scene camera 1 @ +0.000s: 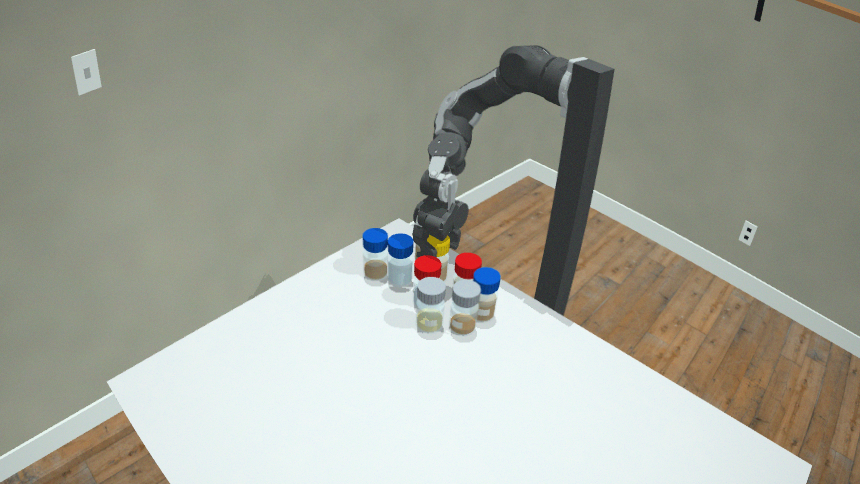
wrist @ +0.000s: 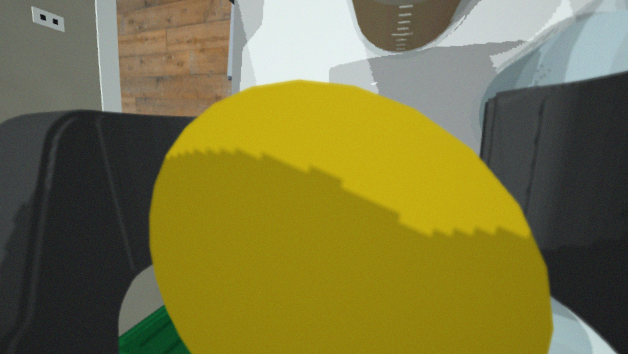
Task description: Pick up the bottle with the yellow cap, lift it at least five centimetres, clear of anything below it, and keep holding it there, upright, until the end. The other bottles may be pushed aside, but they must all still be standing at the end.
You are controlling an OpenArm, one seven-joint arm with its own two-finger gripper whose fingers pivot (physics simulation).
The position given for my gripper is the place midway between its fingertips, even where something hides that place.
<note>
In view: my gripper (scene camera 1: 437, 253), a blue-capped bottle (scene camera 1: 375, 240) and a blue-capped bottle (scene camera 1: 488, 278).
My gripper is seen too in the wrist view (wrist: 343, 206).
</note>
